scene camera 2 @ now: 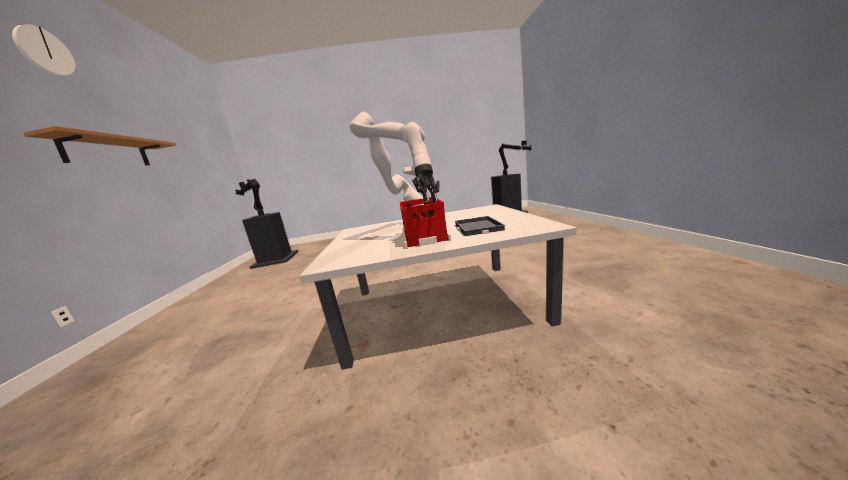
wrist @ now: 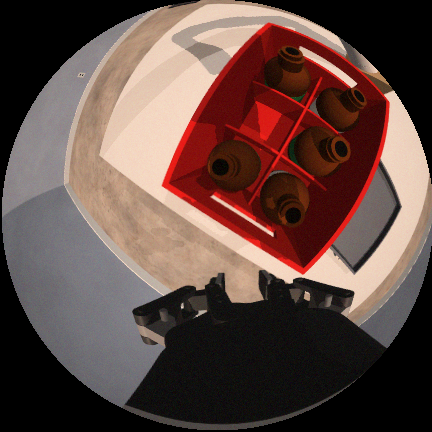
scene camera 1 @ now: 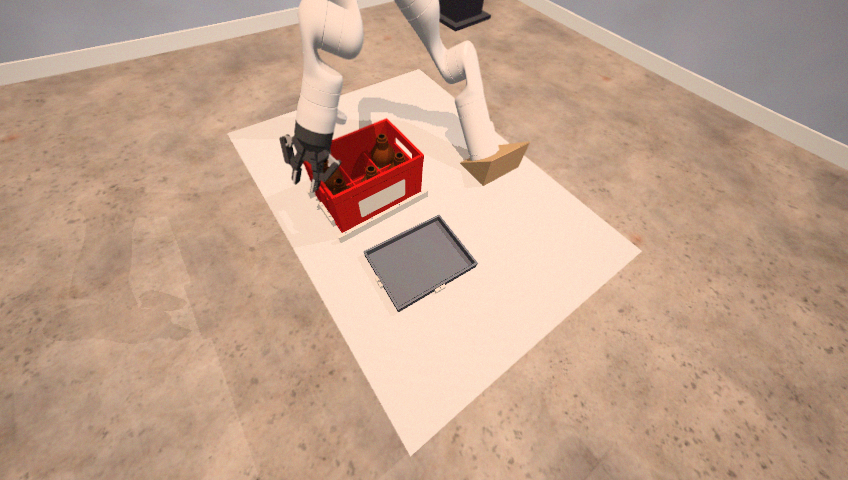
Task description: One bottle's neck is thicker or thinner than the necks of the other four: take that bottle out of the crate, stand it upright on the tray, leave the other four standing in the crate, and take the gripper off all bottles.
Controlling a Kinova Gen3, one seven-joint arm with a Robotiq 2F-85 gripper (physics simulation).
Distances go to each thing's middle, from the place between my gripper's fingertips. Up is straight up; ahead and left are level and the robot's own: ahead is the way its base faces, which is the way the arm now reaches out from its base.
The red plastic crate [scene camera 1: 349, 149] lies 18 cm behind my hand, 10 cm below it and 2 cm to the right of it. Round my hand: dark grey tray [scene camera 1: 421, 260] (26 cm to the left, 17 cm below, 16 cm behind).
